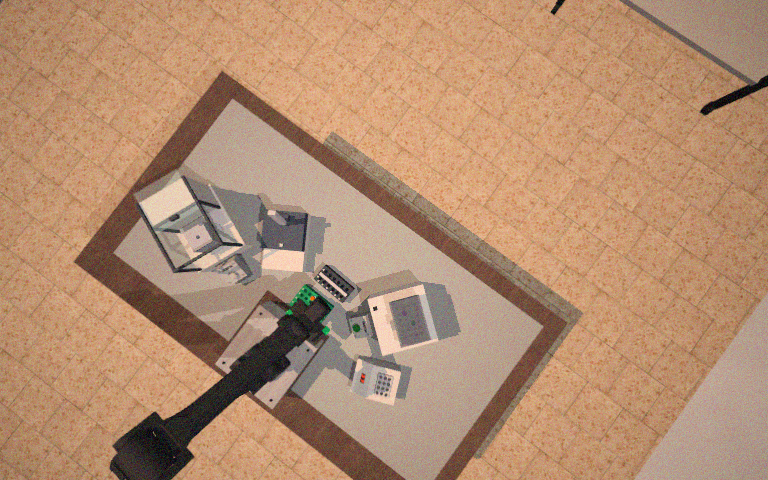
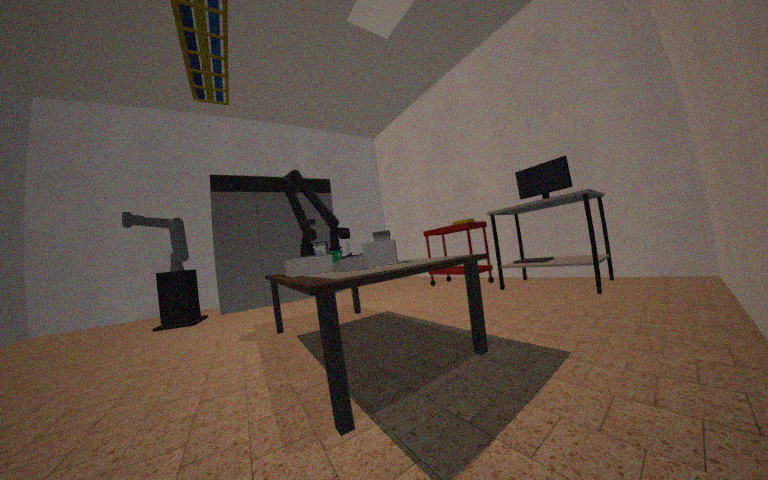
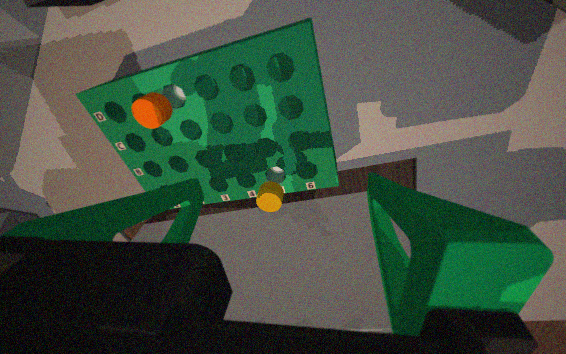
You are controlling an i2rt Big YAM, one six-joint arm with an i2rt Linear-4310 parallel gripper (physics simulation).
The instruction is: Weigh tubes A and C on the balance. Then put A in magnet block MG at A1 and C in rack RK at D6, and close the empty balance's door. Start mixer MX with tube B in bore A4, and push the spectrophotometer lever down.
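Pixels of known places: gripper, fingertip midpoint: (image 3: 279,185); arm's base, link origin: (image 2: 308,256).
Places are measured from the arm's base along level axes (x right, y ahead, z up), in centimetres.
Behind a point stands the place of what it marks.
Observation:
The green rack RK (image 3: 150,80) @[z -7.1, x -6.5, y 22.5 cm] (image 1: 298,301) lies ahead of my gripper. A tube with an orange cap (image 3: 151,110) @[z -4.6, x -5.3, y 21.8 cm] (image 1: 312,298) @[z -4.7, x -5.5, y 21.7 cm] stands in D2. A tube with a yellow cap (image 3: 270,197) @[z -4.6, x -0.7, y 17.0 cm] stands in A5. Tube letters are not readable. My gripper (image 3: 279,185) @[z -6.0, x -0.4, y 16.8 cm] (image 1: 308,321) @[z -6.0, x -0.4, y 16.8 cm] is open and empty, above the rack's A-row side; the yellow cap shows between its fingers. The balance (image 1: 168,199) @[z 10.7, x -55.3, y 12.7 cm], a glass-walled box with a small pan, stands at the table's left; its pan looks bare. A dark block with rows of holes (image 1: 335,283) @[z -6.4, x -4.3, y 30.5 cm], apparently MG, is beside the rack.
A small grey holder with a green round top (image 1: 356,327) @[z -3.0, x 11.4, y 26.8 cm] stands right of the rack. Beyond it is a large white device (image 1: 385,336) @[z 3.5, x 18.9, y 33.1 cm]. A white unit with a grid of bores and a red mark (image 1: 373,382) @[z -3.9, x 28.7, y 19.0 cm] stands lower right. A dark-topped device (image 1: 283,259) @[z -5.6, x -22.3, y 22.7 cm] is beside the balance.

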